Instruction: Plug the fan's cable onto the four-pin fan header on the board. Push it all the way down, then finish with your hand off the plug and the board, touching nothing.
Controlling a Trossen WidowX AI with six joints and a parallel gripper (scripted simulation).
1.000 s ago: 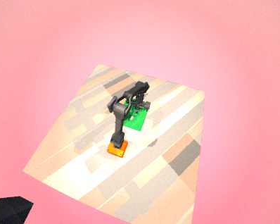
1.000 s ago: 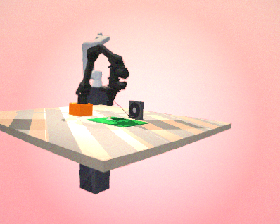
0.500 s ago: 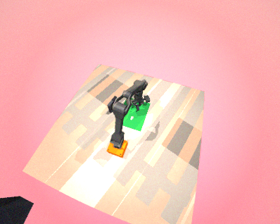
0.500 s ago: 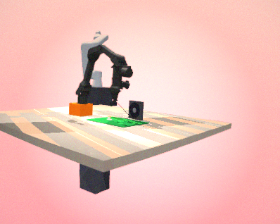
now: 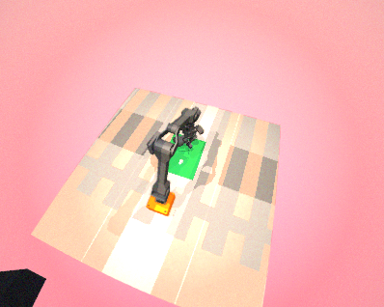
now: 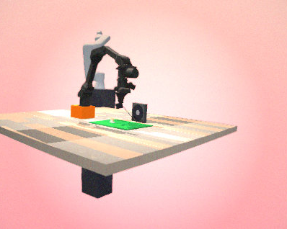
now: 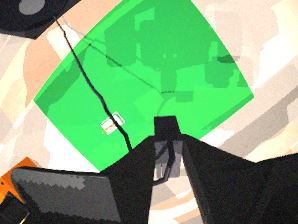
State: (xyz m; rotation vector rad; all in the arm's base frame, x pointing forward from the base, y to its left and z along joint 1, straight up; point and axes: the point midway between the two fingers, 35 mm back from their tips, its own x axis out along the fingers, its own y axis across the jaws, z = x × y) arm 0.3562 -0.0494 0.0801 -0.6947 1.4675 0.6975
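My gripper tip is 140 mm above the green board, 30 mm to the right of it and 20 mm past it. From my gripper tip the other things lie so: black fan (210 mm to the left, 60 mm below, 20 mm behind); white fan header (120 mm below, 80 mm behind, 30 mm to the left); dark fan plug (10 mm to the right, 10 mm below, 10 mm behind).
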